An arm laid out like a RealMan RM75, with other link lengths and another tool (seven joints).
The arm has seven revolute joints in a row. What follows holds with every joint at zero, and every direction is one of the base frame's.
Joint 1 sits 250.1 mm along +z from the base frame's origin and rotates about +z.
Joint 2 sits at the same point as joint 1 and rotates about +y.
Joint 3 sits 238.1 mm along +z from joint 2 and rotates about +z.
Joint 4 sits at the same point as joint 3 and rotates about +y.
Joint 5 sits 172.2 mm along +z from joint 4 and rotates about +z.
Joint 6 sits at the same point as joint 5 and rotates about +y.
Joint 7 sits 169.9 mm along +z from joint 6 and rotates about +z.
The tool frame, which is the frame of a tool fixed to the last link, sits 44.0 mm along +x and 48.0 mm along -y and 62.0 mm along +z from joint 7; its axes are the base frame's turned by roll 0.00, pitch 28.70 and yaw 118.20 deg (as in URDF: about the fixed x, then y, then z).
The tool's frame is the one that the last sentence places.
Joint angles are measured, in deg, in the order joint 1, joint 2, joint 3, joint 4, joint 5, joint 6, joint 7. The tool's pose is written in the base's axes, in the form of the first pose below.
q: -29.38 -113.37 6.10 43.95 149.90 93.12 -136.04
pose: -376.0, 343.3, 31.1, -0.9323, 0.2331, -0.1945, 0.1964
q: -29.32 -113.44 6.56 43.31 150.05 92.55 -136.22
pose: -377.2, 341.9, 27.4, -0.9339, 0.2292, -0.1950, 0.1930
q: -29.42 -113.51 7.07 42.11 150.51 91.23 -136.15
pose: -379.6, 341.3, 22.3, -0.9363, 0.2254, -0.1928, 0.1880
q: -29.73 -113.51 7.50 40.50 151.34 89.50 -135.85
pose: -382.5, 341.2, 16.3, -0.9392, 0.2226, -0.1885, 0.1809
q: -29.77 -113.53 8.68 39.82 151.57 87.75 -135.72
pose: -386.5, 342.0, 14.3, -0.9423, 0.2231, -0.1779, 0.1750
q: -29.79 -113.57 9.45 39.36 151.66 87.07 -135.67
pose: -387.5, 341.7, 11.8, -0.9438, 0.2235, -0.1749, 0.1695
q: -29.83 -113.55 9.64 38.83 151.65 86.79 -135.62
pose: -387.3, 341.4, 9.7, -0.9440, 0.2229, -0.1764, 0.1677
